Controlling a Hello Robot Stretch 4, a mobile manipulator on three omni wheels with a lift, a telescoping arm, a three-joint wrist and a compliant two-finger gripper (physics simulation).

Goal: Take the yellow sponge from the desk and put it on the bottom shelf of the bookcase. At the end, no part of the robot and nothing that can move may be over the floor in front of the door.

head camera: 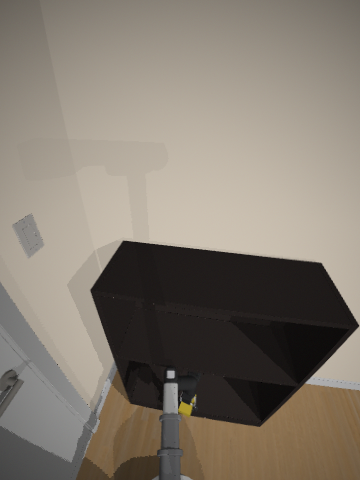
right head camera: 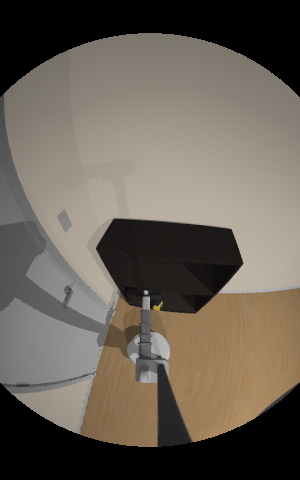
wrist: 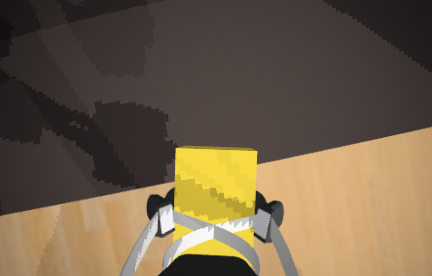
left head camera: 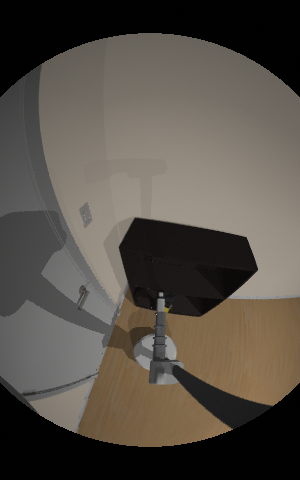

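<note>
The yellow sponge is held between the two fingertips of my gripper, which is shut on it. In the wrist view the sponge's far end overlaps the front edge of the dark bottom shelf, with wood floor showing below. The height of the sponge above the shelf is hard to tell. The dark bookcase has two compartments. The gripper is at the front of the lower one, left of its middle. The wrist partly hides that opening in the head view.
The extended arm reaches out from above the round white base. The grey door with its handle is on the left. A wall stands behind the bookcase.
</note>
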